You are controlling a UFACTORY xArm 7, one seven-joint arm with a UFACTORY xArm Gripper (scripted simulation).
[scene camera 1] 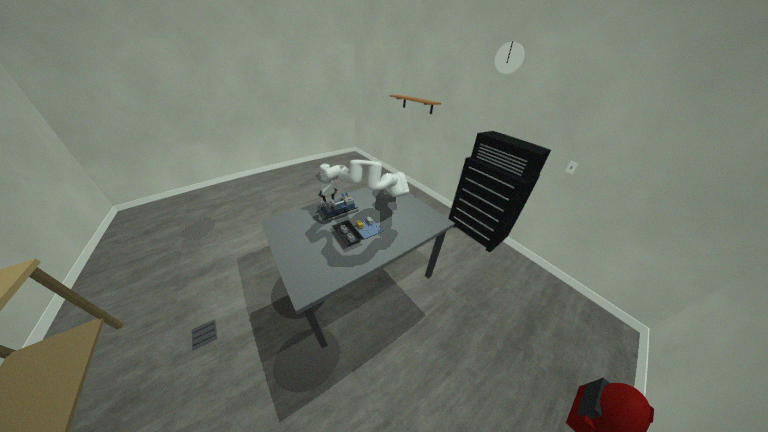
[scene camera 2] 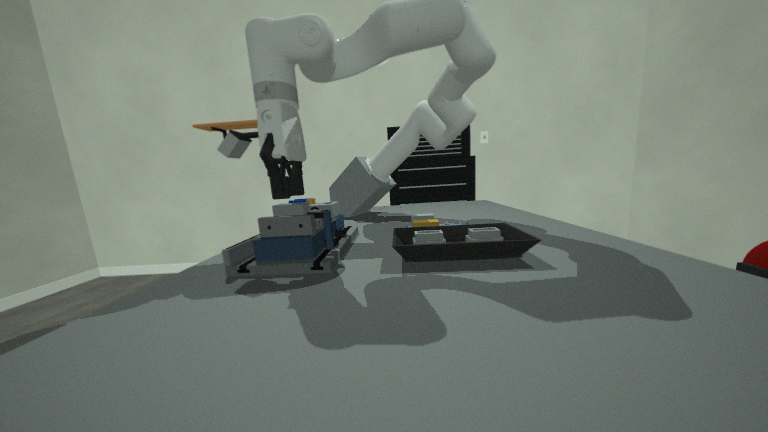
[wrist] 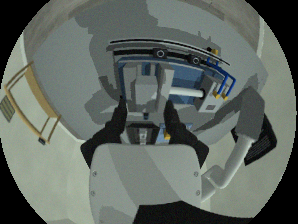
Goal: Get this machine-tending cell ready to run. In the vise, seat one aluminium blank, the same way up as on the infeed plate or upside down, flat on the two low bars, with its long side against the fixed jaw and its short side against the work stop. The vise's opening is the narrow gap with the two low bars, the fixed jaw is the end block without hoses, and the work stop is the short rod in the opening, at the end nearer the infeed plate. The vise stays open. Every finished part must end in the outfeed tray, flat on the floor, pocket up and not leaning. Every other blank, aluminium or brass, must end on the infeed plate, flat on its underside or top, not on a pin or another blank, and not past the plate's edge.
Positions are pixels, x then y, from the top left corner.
Labels:
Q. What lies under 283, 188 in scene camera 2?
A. My gripper.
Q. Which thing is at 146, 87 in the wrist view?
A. A grey aluminium blank.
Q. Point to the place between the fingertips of my gripper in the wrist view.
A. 145, 106

